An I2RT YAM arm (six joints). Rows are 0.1 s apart.
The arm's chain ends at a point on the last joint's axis. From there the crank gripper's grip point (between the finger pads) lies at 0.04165 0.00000 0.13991 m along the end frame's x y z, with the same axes.
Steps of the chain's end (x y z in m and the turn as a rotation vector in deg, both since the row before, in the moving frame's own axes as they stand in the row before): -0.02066, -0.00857, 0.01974, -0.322, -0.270, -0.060; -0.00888, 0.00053, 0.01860, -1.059, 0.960, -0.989; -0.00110, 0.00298, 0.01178, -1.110, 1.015, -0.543; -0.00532, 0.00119, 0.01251, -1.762, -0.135, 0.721; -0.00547, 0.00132, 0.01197, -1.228, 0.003, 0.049; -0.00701, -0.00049, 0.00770, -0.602, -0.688, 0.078
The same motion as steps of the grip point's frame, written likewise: -0.02132, -0.00783, 0.01993, -0.322, -0.270, -0.060; -0.00653, 0.00237, 0.01787, -1.059, 0.960, -0.989; 0.00138, 0.00528, 0.01100, -1.110, 1.015, -0.543; -0.00568, 0.00602, 0.01253, -1.762, -0.135, 0.721; -0.00546, 0.00435, 0.01194, -1.228, 0.003, 0.049; -0.00869, 0.00104, 0.00818, -0.602, -0.688, 0.078
